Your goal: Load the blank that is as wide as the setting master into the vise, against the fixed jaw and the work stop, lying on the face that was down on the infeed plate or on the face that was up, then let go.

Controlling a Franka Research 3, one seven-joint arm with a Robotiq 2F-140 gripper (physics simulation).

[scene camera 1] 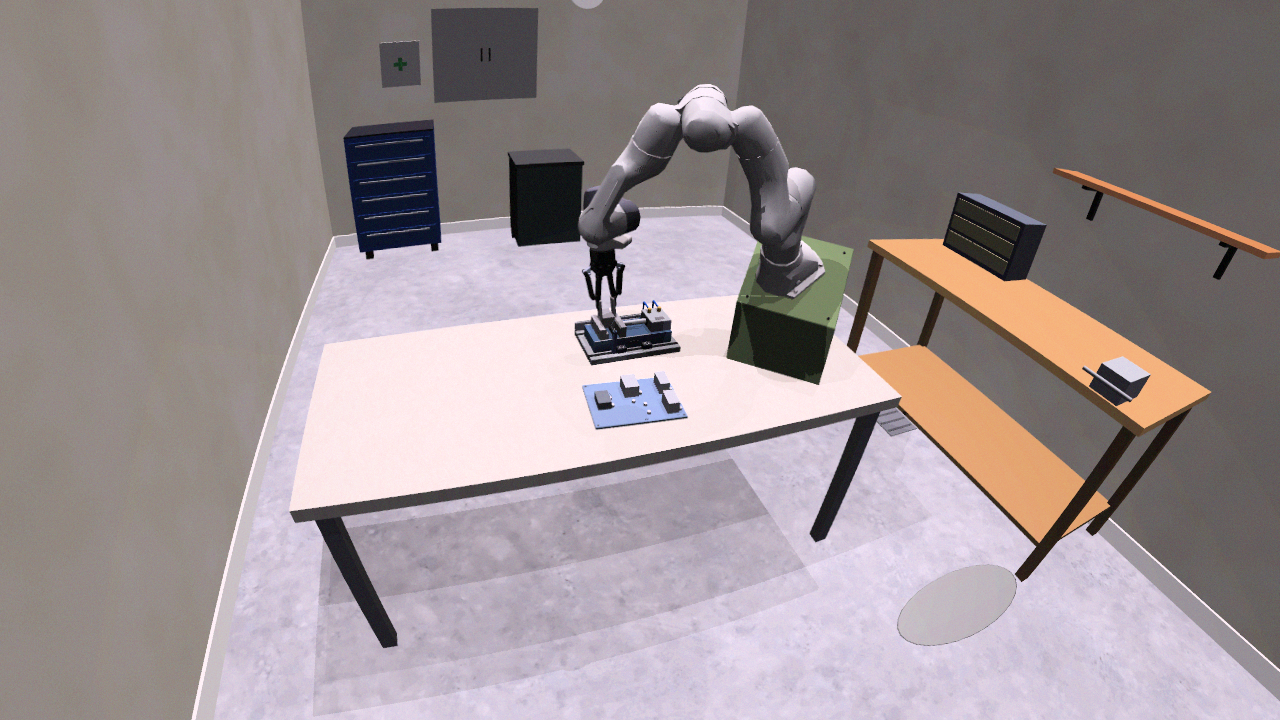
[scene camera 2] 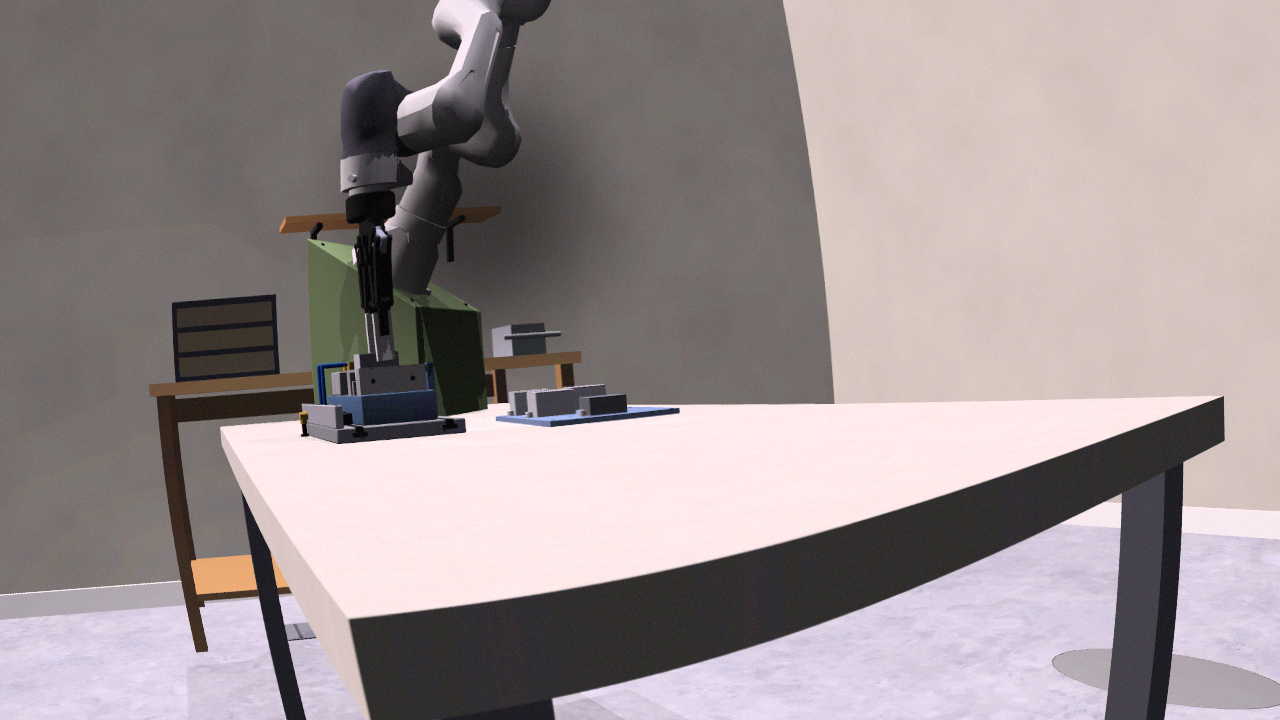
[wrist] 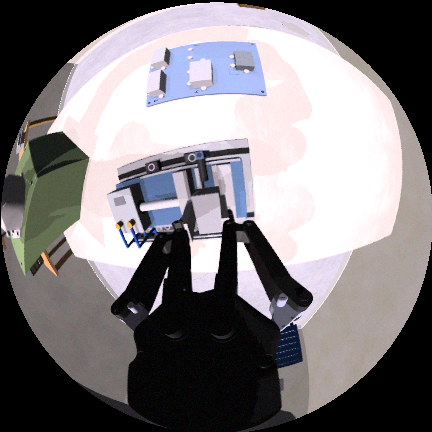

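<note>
My gripper points down over the vise, shut on a light grey blank. The vise stands near the table's far edge. In the wrist view the blank is at the jaws, between the moving jaw on the left and the fixed jaw on the right. A dark rod, apparently the work stop, ends close to the blank. The fingers and jaws hide its underside, so its seating and any small gaps cannot be told.
The blue infeed plate bears a darker grey block and three lighter blocks, one near its middle. Blue hoses rise from the vise's left end in the wrist view. The green robot pedestal stands beside the table.
</note>
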